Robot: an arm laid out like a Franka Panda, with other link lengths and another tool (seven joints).
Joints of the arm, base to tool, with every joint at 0 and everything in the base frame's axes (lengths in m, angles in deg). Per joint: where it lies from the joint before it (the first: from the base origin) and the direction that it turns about. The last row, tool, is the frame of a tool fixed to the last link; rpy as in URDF.
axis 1: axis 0 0 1 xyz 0 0 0.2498
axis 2: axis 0 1 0 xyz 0 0 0
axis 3: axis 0 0 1 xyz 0 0 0.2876
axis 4: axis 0 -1 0 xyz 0.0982 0 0
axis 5: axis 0 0 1 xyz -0.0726 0 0.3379
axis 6: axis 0 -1 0 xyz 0 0 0
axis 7: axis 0 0 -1 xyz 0.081 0 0
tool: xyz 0.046 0.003 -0.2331 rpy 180 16.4 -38.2
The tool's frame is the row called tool.
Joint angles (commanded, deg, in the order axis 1, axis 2, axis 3, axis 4, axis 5, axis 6, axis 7), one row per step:
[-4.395, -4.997, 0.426, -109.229, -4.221, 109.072, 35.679]
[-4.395, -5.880, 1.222, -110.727, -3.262, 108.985, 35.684]
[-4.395, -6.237, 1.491, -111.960, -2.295, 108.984, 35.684]
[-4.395, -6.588, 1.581, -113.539, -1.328, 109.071, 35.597]
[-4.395, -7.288, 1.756, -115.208, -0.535, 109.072, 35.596]
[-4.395, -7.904, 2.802, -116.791, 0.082, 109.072, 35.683]
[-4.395, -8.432, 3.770, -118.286, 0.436, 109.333, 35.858]
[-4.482, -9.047, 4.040, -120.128, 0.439, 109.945, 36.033]
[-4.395, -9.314, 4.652, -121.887, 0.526, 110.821, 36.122]
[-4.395, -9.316, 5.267, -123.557, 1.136, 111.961, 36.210]
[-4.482, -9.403, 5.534, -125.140, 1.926, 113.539, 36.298]
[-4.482, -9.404, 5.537, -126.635, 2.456, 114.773, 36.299]
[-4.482, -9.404, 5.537, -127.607, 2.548, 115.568, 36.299]
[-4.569, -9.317, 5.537, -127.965, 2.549, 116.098, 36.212]
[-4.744, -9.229, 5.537, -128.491, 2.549, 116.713, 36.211]
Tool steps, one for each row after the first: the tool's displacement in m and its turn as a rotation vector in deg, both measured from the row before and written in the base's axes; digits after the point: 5 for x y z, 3 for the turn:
[-0.00640, 0.01114, -0.00486, 0.881, 0.649, 0.539]
[-0.00525, 0.00589, -0.00746, 0.941, 0.828, 0.009]
[-0.00672, 0.00427, -0.01009, 0.961, 1.097, -0.098]
[-0.00787, 0.00448, -0.00755, 0.761, 0.933, -0.069]
[-0.00699, 0.01168, -0.00748, 0.460, 0.955, 0.747]
[-0.00590, 0.00975, -0.00689, 0.180, 0.710, 0.654]
[-0.00680, 0.00143, -0.00800, -0.077, 0.619, -0.013]
[-0.00522, 0.00616, -0.00991, -0.040, 0.623, 0.552]
[-0.00414, 0.00684, -0.01116, 0.446, 0.537, 0.254]
[-0.00229, 0.00346, -0.00886, 0.644, -0.072, -0.284]
[-0.00344, 0.00117, -0.00939, 0.448, 0.264, -0.281]
[-0.00235, 0.00000, -0.00601, 0.062, 0.178, -0.076]
[0.00007, -0.00079, -0.00249, 0.003, -0.087, -0.019]
[-0.00065, -0.00165, -0.00361, -0.005, -0.001, -0.197]

